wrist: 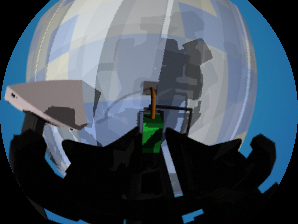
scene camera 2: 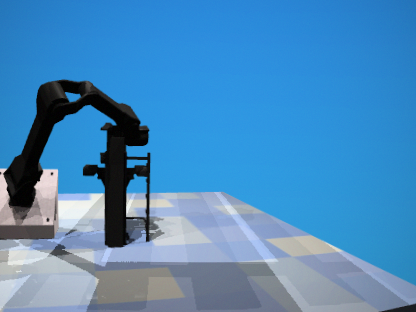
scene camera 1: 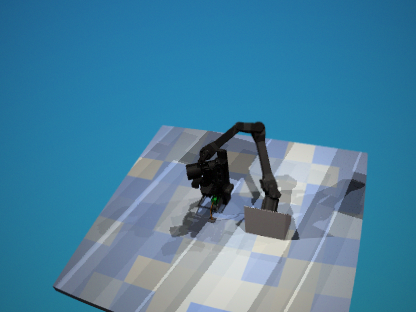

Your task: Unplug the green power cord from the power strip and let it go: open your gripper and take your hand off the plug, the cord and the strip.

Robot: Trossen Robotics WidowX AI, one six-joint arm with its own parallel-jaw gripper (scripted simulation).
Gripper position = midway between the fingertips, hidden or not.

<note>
In view: the gripper (wrist: 152, 130) and a green plug (wrist: 152, 129).
</note>
